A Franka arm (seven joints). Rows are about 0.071 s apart.
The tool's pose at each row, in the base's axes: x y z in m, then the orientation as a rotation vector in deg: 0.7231, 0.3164, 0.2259, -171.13, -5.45, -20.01; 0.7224, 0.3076, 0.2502, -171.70, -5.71, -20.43; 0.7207, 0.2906, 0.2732, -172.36, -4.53, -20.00; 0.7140, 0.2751, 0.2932, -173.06, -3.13, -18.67; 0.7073, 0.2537, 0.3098, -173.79, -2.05, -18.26; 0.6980, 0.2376, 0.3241, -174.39, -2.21, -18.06; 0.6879, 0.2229, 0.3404, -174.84, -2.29, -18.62
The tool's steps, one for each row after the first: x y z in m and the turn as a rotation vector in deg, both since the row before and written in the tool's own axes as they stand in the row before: 0.0046, 0.0056, -0.0248, -0.61, 0.20, -0.25; 0.0029, 0.0141, -0.0248, -0.65, -0.30, 0.74; -0.0025, 0.0128, -0.0227, -0.60, -0.88, 0.92; -0.0035, 0.0193, -0.0198, -0.74, -0.29, 0.66; -0.0063, 0.0145, -0.0173, -0.56, -0.18, -0.15; -0.0068, 0.0130, -0.0192, -0.50, 0.32, -0.11
